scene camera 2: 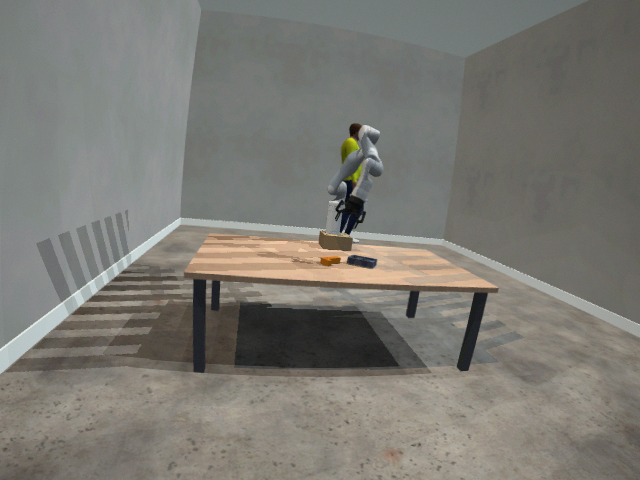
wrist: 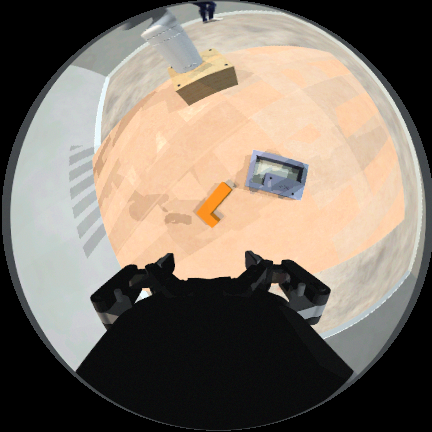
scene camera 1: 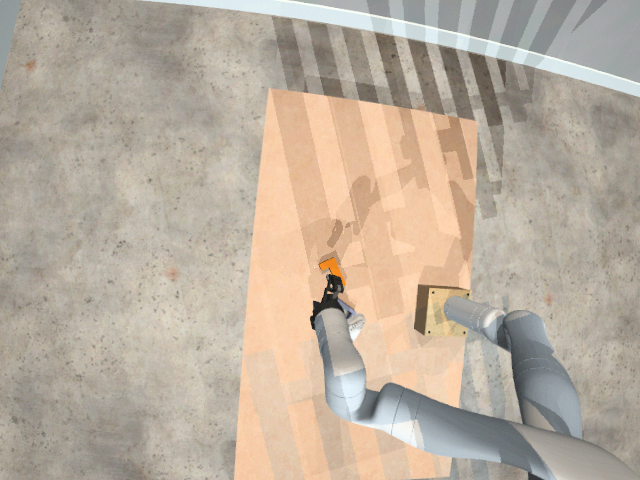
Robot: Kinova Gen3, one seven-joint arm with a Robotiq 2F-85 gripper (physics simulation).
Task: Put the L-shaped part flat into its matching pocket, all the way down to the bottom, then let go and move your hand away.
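Places are measured from the arm's base along level axes (x left, y back, z up), in millimetres.
Pixels of known places: gripper, fingertip midpoint: [scene camera 2: 344, 225] [wrist: 209, 259] [scene camera 1: 322, 289]; arm's base, link origin: [scene camera 2: 332, 233] [wrist: 188, 64] [scene camera 1: 454, 308].
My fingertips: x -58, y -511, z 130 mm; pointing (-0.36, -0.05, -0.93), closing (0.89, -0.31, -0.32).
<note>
Ahead of a thing's pixels: the offset from my fingertips to its middle. Level surfaces: height alone.
The orange L-shaped part @(dx -25, dy +55, dz -199 mm) [scene camera 1: 334, 268] [scene camera 2: 330, 260] [wrist: 214, 200] lies flat on the table, apart from the tray. The blue-grey tray @(dx +141, dy +79, dz -195 mm) [scene camera 2: 361, 261] [wrist: 280, 189] with the L-shaped pocket stands on the table to the part's right in the wrist view, and its pocket is empty. In scene camera 1 the arm hides most of the tray. My gripper [scene camera 1: 336, 279] [scene camera 2: 348, 219] [wrist: 209, 259] is open with nothing between its fingers. It hangs well above the table, and from above its fingertips overlap one end of the part.
The arm's base stands on a wooden block [scene camera 1: 431, 315] [scene camera 2: 336, 241] [wrist: 212, 87] at the table's far edge in scene camera 2. A person in a yellow top [scene camera 2: 347, 152] stands behind the arm, beyond the table @(dz -214 mm) [scene camera 1: 289, 155] [scene camera 2: 258, 276] [wrist: 300, 240].
</note>
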